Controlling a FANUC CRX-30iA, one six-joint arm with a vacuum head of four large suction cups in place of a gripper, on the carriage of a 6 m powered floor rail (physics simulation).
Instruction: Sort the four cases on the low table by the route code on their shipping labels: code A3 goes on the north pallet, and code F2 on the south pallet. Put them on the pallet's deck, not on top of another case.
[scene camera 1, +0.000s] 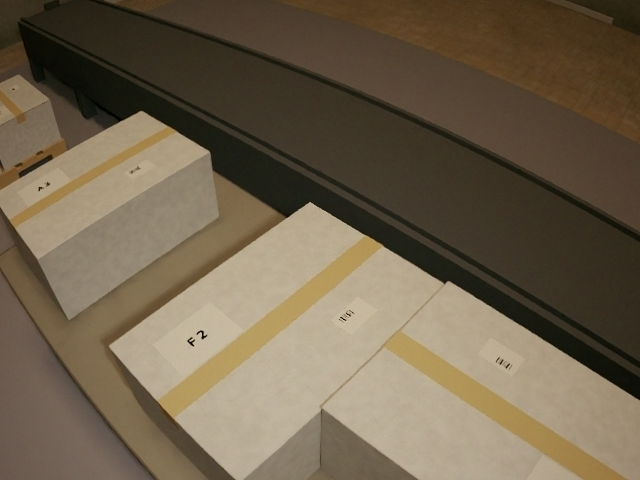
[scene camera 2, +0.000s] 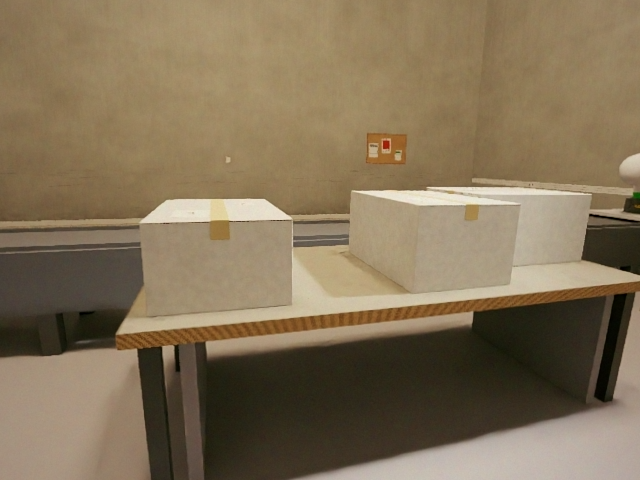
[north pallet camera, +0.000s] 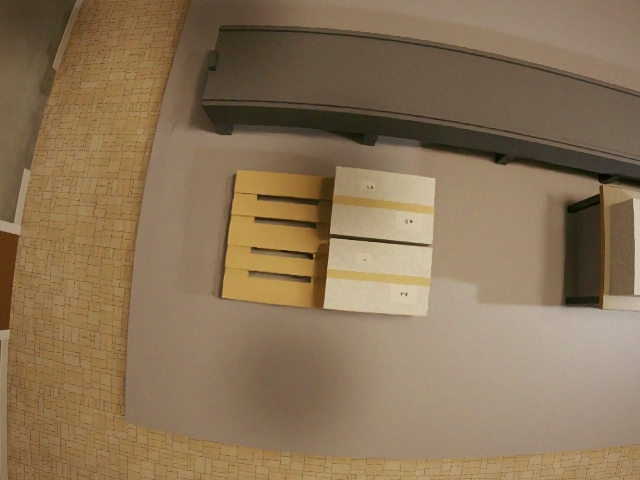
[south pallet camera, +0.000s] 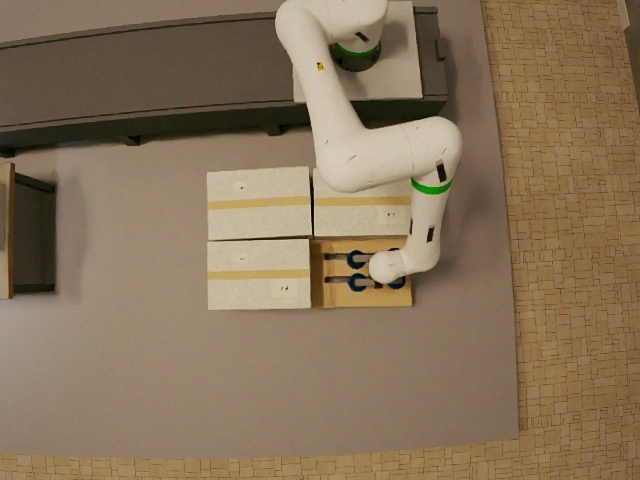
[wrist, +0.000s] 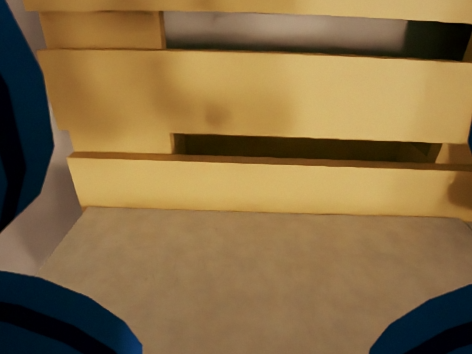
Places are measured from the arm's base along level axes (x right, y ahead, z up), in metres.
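Pixels of known places: hand, its tool point: (wrist: 255, 255).
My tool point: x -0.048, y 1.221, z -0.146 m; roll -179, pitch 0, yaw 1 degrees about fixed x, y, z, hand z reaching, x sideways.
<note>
Behind a point stands the place of what it marks.
My suction head (south pallet camera: 376, 269) {x -0.048, y 1.221, z -0.146 m} is open, low over the bare quarter of the south pallet (south pallet camera: 361, 300) {x 0.014, y 1.398, z -0.427 m} (wrist: 250, 185) {x -0.044, y 1.076, z -0.426 m}, with nothing on its blue cups. Three white taped cases stand on the low table (scene camera 1: 237, 211) {x 3.383, y 0.585, z -0.040 m} (scene camera 2: 563, 272) {x 2.313, y 1.141, z -0.040 m}: one labelled A3 (scene camera 1: 118, 206) {x 3.405, y 0.953, z 0.206 m} (scene camera 2: 217, 268) {x 3.605, y 1.212, z 0.080 m} stands apart at the north end; one labelled F2 (scene camera 1: 289, 279) {x 2.886, y 0.843, z 0.240 m} (scene camera 2: 465, 253) {x 2.839, y 1.212, z 0.081 m} is in the middle; a third case (scene camera 1: 439, 392) {x 2.502, y 0.868, z 0.254 m} (scene camera 2: 553, 227) {x 2.259, y 1.021, z 0.116 m} touches it, its route code not visible. The north pallet (north pallet camera: 273, 235) {x 5.909, y 0.980, z -0.425 m} carries two cases side by side on its table-side half; its other half is bare.
The south pallet carries three cases (south pallet camera: 258, 222) {x 0.580, y 0.930, z -0.129 m} (south pallet camera: 248, 297) {x 0.659, y 1.338, z -0.178 m} (south pallet camera: 356, 219) {x 0.041, y 0.937, z -0.155 m}, one partly under my arm. One neighbouring case's face (wrist: 250, 280) {x -0.046, y 1.030, z -0.297 m} fills the bottom of the wrist view. The dark floor rail (north pallet camera: 361, 72) (south pallet camera: 180, 77) runs behind both pallets and the low table.
</note>
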